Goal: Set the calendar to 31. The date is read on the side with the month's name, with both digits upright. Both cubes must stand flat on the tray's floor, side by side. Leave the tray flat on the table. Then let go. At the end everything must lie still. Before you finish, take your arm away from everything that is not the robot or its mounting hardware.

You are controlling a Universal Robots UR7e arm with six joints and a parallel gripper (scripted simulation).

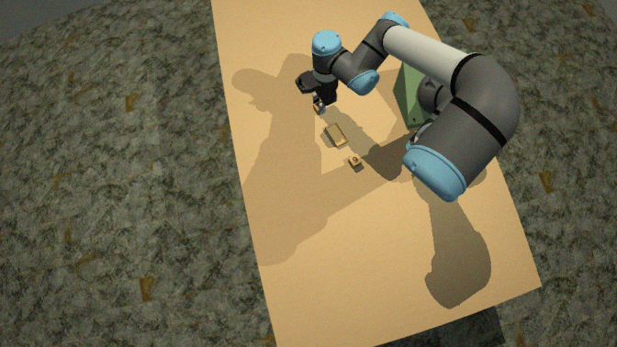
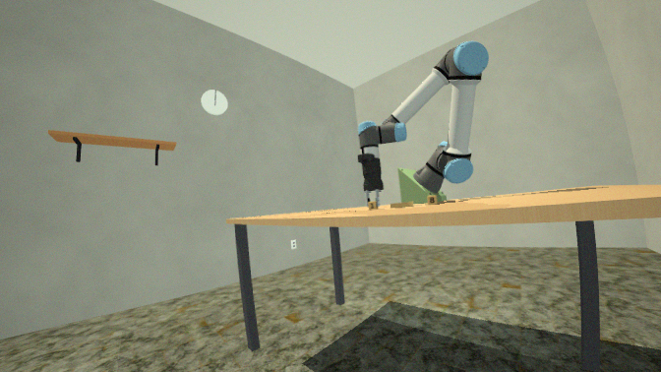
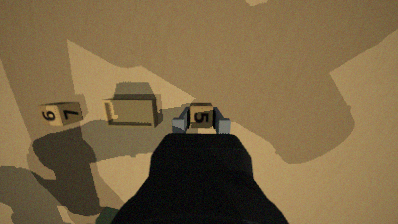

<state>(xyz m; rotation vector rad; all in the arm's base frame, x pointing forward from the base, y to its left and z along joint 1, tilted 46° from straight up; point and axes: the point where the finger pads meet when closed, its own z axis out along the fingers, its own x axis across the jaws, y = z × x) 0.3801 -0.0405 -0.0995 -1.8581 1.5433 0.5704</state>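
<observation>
The wooden tray lies 30 mm behind my hand, 110 mm to the left of it and 20 mm below it.
</observation>
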